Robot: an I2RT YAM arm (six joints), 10 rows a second.
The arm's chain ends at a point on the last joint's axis. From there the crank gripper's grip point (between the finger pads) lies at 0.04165 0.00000 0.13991 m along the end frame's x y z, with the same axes.
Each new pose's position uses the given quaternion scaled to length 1; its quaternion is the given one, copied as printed.
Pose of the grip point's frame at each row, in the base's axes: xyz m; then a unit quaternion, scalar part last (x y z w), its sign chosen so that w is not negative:
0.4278 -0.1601 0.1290 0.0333 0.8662 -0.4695 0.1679
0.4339 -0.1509 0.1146 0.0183 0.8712 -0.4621 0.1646
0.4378 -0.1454 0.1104 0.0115 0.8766 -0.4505 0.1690
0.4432 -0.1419 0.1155 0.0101 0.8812 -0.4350 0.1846
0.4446 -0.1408 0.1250 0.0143 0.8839 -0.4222 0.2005
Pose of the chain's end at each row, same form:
0.4307 -0.0406 0.2128 0.0333 0.8662 -0.4695 0.1679
0.4355 -0.0324 0.1998 0.0183 0.8712 -0.4621 0.1646
0.4371 -0.0289 0.1983 0.0115 0.8766 -0.4505 0.1690
0.4377 -0.0282 0.2068 0.0101 0.8812 -0.4350 0.1846
0.4350 -0.0296 0.2190 0.0143 0.8839 -0.4222 0.2005

